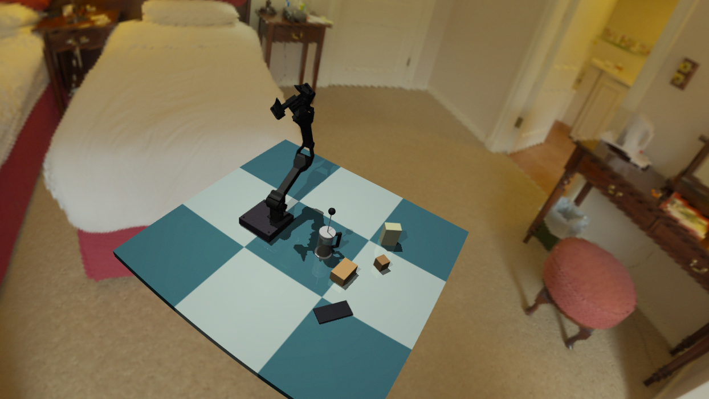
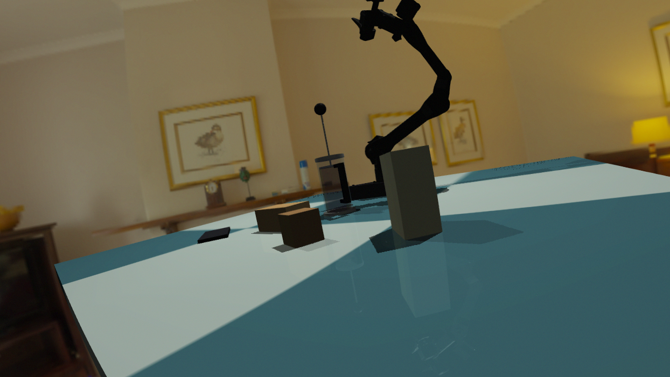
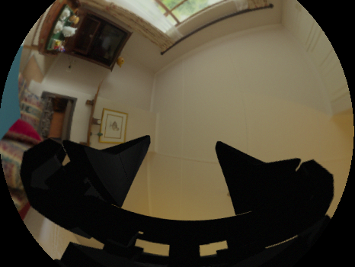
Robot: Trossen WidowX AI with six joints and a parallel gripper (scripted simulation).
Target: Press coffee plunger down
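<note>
My gripper tip is now 56 cm above the glass coffee press, 31 cm short of it and 5 cm to the right of it. The rest, counted from my gripper tip: tan box (66 cm below, 45 cm ahead, 1 cm to the left); flat black slab (68 cm below, 55 cm ahead, 17 cm to the right).
</note>
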